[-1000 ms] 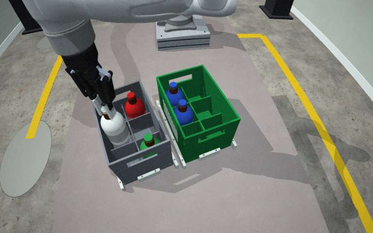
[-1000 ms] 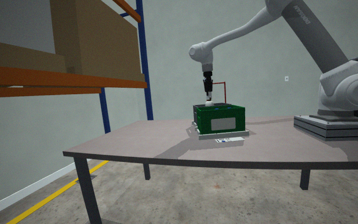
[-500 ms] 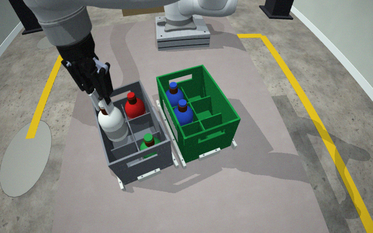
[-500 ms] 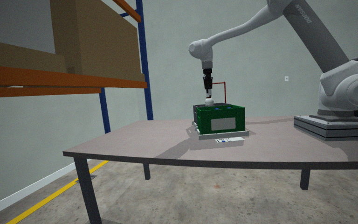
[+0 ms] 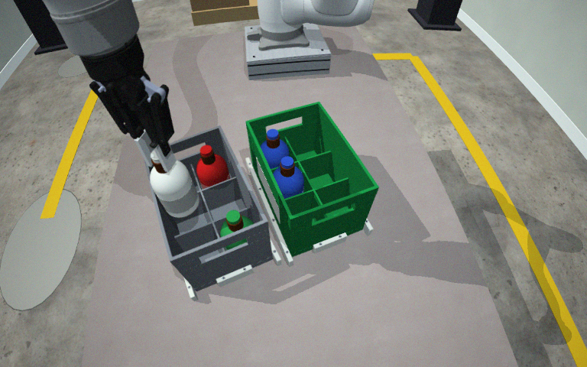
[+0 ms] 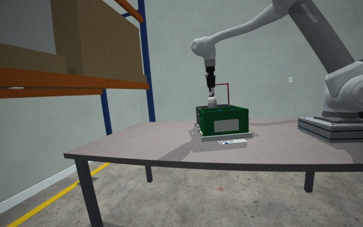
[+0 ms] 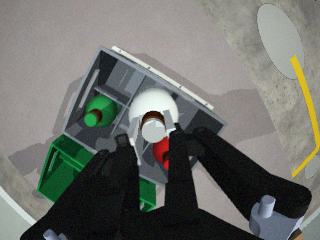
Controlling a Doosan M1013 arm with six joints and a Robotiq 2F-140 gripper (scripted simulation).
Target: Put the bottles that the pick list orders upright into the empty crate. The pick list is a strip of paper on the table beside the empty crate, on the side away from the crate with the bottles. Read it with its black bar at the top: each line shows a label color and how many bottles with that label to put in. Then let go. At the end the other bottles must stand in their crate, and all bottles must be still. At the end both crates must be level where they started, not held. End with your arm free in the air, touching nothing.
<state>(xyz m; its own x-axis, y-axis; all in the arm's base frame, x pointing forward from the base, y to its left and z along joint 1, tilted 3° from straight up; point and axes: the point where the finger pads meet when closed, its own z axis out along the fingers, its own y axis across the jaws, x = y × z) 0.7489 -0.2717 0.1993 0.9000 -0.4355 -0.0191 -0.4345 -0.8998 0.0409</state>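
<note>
The white-label bottle lies 8 cm below my hand. The rest, counted from my hand: grey crate: 1 cm behind, 4 cm to the left, 21 cm below; green bottle: 6 cm ahead, 11 cm to the left, 21 cm below; red-label bottle: 12 cm behind, 5 cm to the left, 21 cm below.
</note>
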